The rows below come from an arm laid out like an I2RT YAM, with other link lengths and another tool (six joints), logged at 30 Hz.
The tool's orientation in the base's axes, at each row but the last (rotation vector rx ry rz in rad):
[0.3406, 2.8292, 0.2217]
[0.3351, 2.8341, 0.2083]
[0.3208, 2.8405, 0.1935]
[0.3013, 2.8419, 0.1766]
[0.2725, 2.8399, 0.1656]
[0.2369, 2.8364, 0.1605]
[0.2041, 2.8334, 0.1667]
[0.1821, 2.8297, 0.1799]
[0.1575, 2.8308, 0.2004]
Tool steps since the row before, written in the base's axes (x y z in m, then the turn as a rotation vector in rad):
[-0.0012, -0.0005, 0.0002, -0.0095, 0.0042, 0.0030]
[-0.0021, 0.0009, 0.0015, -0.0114, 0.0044, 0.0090]
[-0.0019, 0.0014, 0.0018, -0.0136, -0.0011, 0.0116]
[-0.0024, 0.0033, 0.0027, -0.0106, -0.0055, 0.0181]
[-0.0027, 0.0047, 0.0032, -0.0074, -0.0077, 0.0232]
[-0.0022, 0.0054, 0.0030, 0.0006, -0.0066, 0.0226]
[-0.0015, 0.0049, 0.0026, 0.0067, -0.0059, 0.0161]
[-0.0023, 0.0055, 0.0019, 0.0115, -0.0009, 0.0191]
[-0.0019, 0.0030, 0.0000, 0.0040, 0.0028, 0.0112]
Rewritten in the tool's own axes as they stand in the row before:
[0.0009, -0.0007, -0.0006, 0.0091, 0.0026, -0.0052]
[0.0018, 0.0007, -0.0019, 0.0094, 0.0034, -0.0114]
[0.0017, 0.0013, -0.0021, 0.0095, -0.0019, -0.0150]
[0.0023, 0.0032, -0.0030, 0.0040, -0.0046, -0.0208]
[0.0026, 0.0046, -0.0034, -0.0008, -0.0055, -0.0249]
[0.0022, 0.0054, -0.0030, -0.0080, -0.0034, -0.0219]
[0.0015, 0.0050, -0.0025, -0.0118, -0.0028, -0.0138]
[0.0024, 0.0054, -0.0019, -0.0165, 0.0031, -0.0147]
[0.0022, 0.0028, -0.0002, -0.0066, 0.0048, -0.0090]

